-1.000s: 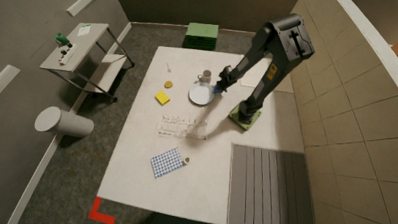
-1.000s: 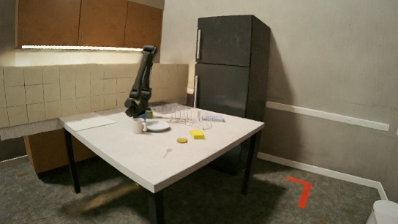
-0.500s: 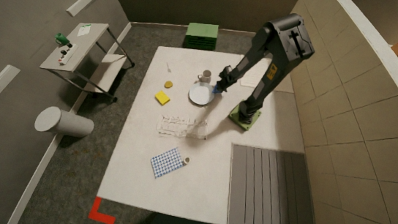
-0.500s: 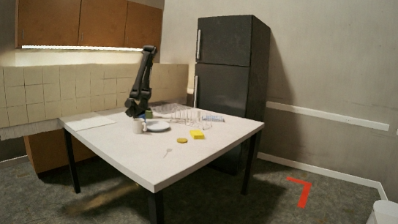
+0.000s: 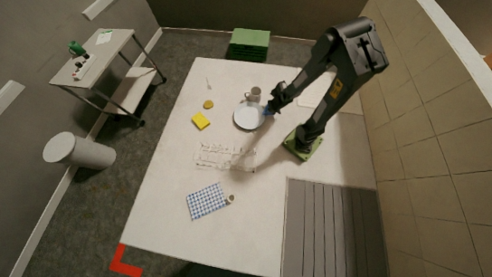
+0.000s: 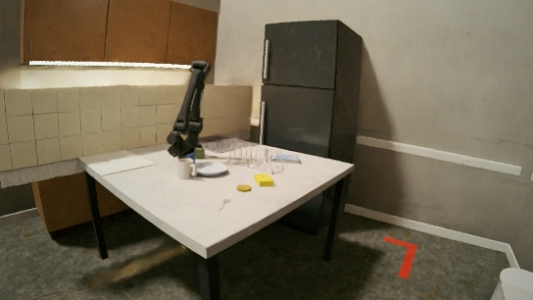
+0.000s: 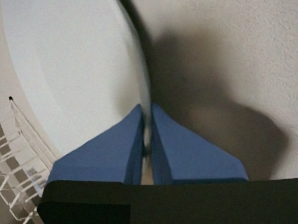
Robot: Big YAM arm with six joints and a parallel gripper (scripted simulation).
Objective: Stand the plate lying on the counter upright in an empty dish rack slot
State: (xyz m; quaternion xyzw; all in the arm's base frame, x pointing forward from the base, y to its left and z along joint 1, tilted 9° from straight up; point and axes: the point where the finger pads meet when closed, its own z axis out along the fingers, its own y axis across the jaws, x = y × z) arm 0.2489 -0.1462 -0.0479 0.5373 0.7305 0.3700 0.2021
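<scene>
Now: hand 110 mm to the left of the white mug, 80 mm short of it and 20 mm below it. Round my hand: white cup 520 mm to the left, 70 mm ahead, 10 mm below; then spoon 440 mm ahead, 180 mm to the right, 20 mm below; then yellow disc 380 mm ahead, 10 mm below.
</scene>
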